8 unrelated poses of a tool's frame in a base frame.
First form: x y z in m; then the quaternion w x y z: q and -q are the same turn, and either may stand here.
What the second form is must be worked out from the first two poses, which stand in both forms.
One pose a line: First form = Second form
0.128, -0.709, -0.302, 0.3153, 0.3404, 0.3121, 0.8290 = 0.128, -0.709, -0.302, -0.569, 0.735, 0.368, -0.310, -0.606, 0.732
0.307, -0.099, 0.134, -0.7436, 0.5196, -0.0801, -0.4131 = 0.307, -0.099, 0.134, 0.646, 0.531, -0.548, -0.698, 0.119, -0.707
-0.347, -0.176, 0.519, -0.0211, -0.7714, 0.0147, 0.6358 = -0.347, -0.176, 0.519, 0.191, -0.050, -0.980, 0.004, -0.999, 0.051
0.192, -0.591, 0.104, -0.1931, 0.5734, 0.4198, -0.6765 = 0.192, -0.591, 0.104, -0.268, 0.743, -0.614, 0.220, -0.573, -0.789
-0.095, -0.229, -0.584, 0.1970, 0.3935, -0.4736, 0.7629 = -0.095, -0.229, -0.584, -0.613, -0.072, 0.787, -0.673, -0.474, -0.568
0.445, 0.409, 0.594, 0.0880, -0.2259, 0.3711, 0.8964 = 0.445, 0.409, 0.594, -0.882, -0.010, -0.470, -0.325, -0.709, 0.626
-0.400, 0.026, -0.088, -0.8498, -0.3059, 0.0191, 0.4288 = -0.400, 0.026, -0.088, 0.632, -0.740, -0.230, 0.717, 0.445, 0.536
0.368, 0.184, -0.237, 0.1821, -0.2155, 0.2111, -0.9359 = 0.368, 0.184, -0.237, -0.841, -0.432, 0.326, 0.250, -0.845, -0.474
